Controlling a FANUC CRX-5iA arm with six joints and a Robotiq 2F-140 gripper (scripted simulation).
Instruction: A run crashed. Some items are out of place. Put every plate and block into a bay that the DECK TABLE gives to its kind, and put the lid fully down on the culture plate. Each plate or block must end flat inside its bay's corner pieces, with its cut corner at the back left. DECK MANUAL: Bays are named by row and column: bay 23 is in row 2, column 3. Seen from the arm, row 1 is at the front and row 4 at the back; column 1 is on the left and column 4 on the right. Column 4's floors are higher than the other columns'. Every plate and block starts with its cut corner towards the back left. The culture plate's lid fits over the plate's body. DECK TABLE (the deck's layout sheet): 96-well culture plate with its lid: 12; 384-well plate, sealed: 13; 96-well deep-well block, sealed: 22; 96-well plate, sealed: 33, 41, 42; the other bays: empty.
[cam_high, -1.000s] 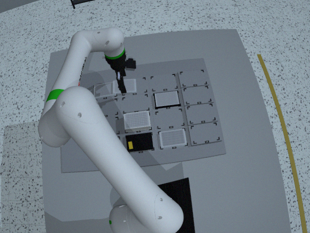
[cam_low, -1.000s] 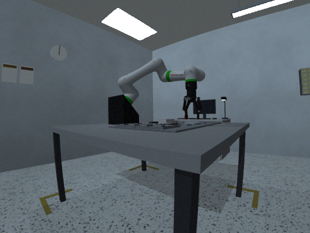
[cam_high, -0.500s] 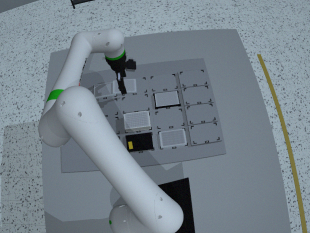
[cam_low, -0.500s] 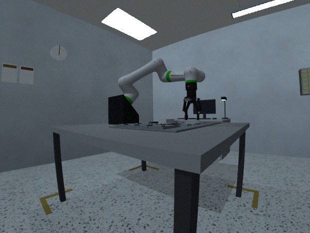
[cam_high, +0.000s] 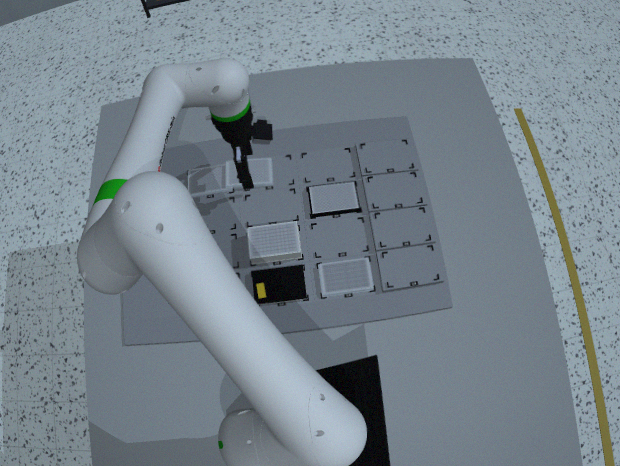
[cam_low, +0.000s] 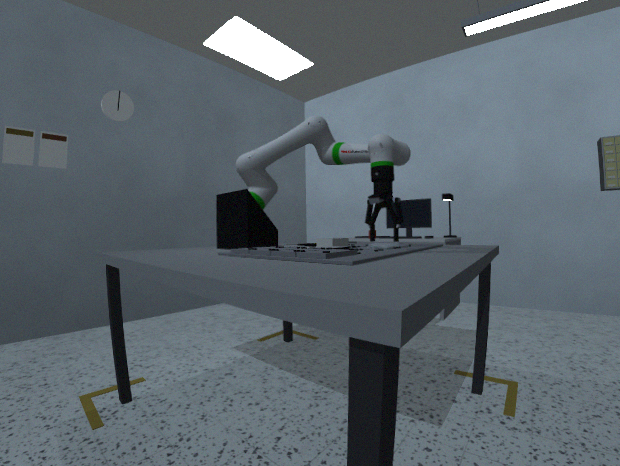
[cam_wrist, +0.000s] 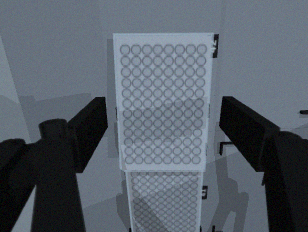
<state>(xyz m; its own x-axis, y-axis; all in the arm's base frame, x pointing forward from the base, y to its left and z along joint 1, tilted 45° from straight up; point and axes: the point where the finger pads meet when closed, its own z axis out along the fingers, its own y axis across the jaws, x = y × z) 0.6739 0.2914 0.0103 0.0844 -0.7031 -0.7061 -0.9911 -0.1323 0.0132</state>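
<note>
My hand is 40 mm above the 96-well plate. Round my hand: white plate: 10 mm behind, 110 mm to the left, 40 mm below; then deep-well block: 210 mm behind, 80 mm to the right, 30 mm below; then dark-sided plate: 80 mm behind, 230 mm to the right, 40 mm below.
</note>
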